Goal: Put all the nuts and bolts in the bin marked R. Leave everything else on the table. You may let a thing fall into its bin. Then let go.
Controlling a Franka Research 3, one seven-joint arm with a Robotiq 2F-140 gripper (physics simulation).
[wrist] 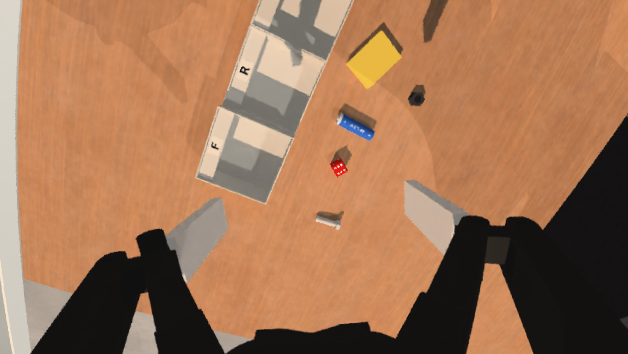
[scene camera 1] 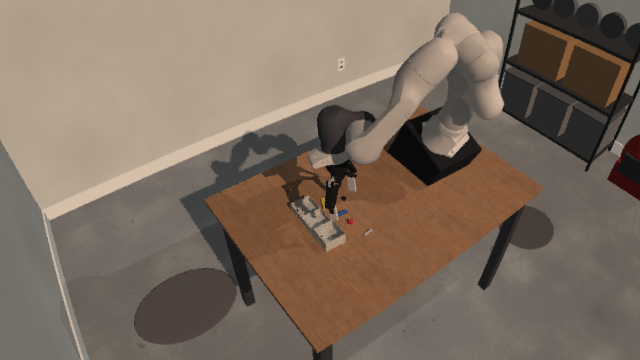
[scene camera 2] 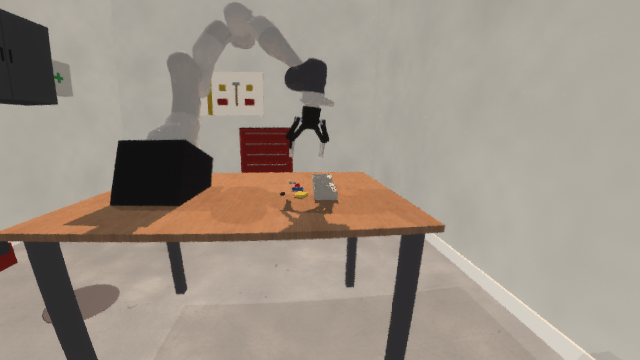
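Observation:
A black nut point(scene camera 1: 343, 198) point(scene camera 2: 282, 193) point(wrist: 416, 98) lies on the table, beyond the right finger in the wrist view. A small pale bolt point(scene camera 1: 368, 232) point(scene camera 2: 292, 182) point(wrist: 328, 221) lies on its side on the table, and in the wrist view it shows between the two fingers, far below them. The bin marked R point(wrist: 239, 83) is the compartment beside the one marked F in a grey tray; no nut or bolt shows in its visible part. My gripper point(scene camera 1: 343, 200) point(scene camera 2: 307, 150) point(wrist: 314, 205) is wide open and empty, above the table.
A red die point(scene camera 1: 350, 221) point(wrist: 339, 167), a blue battery point(scene camera 1: 342, 213) point(wrist: 356, 127) and a yellow block point(scene camera 2: 300, 194) point(wrist: 374, 59) lie along the side of the tray point(scene camera 1: 336, 242) point(scene camera 2: 325, 194). The bin marked F point(wrist: 209, 159) is at the tray's near end in the wrist view.

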